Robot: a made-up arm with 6 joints.
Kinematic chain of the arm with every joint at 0, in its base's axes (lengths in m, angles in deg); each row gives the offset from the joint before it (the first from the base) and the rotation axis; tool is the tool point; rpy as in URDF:
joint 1: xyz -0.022 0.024 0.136 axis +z
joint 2: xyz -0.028 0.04 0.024 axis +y
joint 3: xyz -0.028 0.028 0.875 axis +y
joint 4: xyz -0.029 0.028 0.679 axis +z
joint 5: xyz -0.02 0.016 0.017 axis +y
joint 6: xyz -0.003 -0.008 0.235 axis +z
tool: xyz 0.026 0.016 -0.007 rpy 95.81 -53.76 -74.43
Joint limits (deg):
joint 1: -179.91..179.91
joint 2: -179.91..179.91
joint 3: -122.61..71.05
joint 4: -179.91..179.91
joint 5: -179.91..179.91
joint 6: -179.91..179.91
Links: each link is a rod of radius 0.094 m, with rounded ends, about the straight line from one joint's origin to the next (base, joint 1, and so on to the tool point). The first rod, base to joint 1, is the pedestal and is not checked.
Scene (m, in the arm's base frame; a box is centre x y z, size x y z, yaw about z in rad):
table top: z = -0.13
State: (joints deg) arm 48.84 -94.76 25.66 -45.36 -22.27 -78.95
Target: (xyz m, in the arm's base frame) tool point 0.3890 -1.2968 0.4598
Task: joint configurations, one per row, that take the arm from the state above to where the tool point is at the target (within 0.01 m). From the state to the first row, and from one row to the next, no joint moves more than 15 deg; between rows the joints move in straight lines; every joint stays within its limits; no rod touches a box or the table.
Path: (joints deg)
1: 59.82 -85.67 11.70 -42.14 -29.67 -80.03
2: 70.80 -76.58 -2.26 -38.91 -37.07 -81.12
3: 81.78 -67.49 -16.22 -35.69 -44.47 -82.20
4: 92.76 -58.39 -30.19 -32.47 -51.87 -83.28
5: 103.74 -49.30 -44.15 -29.24 -59.27 -84.37
6: 114.72 -40.21 -58.11 -26.02 -66.67 -85.45

